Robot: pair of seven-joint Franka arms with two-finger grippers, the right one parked.
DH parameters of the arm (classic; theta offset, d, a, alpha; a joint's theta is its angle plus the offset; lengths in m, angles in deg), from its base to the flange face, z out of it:
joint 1: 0 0.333 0 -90
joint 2: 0 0 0 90
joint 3: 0 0.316 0.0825 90
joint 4: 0 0 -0.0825 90
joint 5: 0 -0.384 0 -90
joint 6: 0 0 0.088 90
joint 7: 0 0.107 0 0
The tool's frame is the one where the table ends.
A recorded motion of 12 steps. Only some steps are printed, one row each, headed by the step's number.
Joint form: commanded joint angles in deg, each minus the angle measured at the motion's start. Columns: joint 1, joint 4, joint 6, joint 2, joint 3, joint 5, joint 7.
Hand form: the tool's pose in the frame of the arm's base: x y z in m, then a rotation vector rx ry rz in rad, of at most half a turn. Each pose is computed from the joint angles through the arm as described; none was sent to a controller.
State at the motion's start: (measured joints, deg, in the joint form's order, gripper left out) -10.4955 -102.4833 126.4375 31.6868 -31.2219 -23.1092 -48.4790
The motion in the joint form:
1: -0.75 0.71 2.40 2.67 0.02 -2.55 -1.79
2: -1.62 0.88 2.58 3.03 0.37 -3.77 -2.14
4: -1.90 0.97 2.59 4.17 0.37 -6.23 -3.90
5: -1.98 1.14 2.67 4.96 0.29 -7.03 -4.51
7: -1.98 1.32 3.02 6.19 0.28 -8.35 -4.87
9: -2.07 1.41 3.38 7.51 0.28 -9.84 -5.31
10: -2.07 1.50 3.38 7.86 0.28 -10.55 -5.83
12: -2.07 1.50 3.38 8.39 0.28 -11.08 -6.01
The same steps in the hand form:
1: 0.5109 -0.4094 0.2579 -3.0975 0.1192 -0.0361
2: 0.5080 -0.4144 0.2547 -3.0859 0.1449 -0.0543
4: 0.5058 -0.4161 0.2438 -3.0639 0.1467 -0.0677
5: 0.5049 -0.4174 0.2374 -3.0592 0.1472 -0.0652
7: 0.5046 -0.4176 0.2267 -3.0517 0.1604 -0.0637
9: 0.5028 -0.4182 0.2144 -3.0420 0.1779 -0.0610
10: 0.5029 -0.4181 0.2115 -3.0367 0.1759 -0.0658
12: 0.5020 -0.4177 0.2062 -3.0312 0.1809 -0.0608

